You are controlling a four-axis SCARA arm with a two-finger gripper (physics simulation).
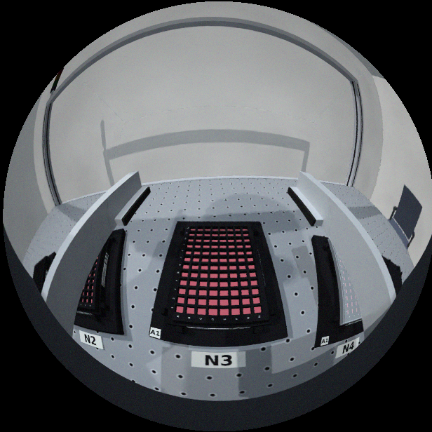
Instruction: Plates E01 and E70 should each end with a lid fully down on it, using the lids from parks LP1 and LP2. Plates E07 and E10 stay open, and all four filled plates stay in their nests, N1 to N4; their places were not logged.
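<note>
My gripper [218, 176] is open and empty, its two pale fingers with black pads spread above nest N3 [220, 337]. The black plate [217, 267] in N3 lies between the finger lines, below them; its pink wells show sharply and uncovered. Its name cannot be read. At the right, partly behind the right finger, nest N4 [327, 300] holds a plate under a pale see-through lid [349, 295]. At the left, partly behind the left finger, nest N2 [117, 300] holds a black plate [89, 287] with dark pink wells and no lid visible; its side label is too small to read.
The signs N2 [90, 339], N3 [218, 360] and N4 [348, 348] stand in front of the nests on the perforated grey deck [209, 378]. Parts of further black objects show beyond the fingers at far left [44, 266] and far right. A dark chair [407, 212] stands beyond the deck.
</note>
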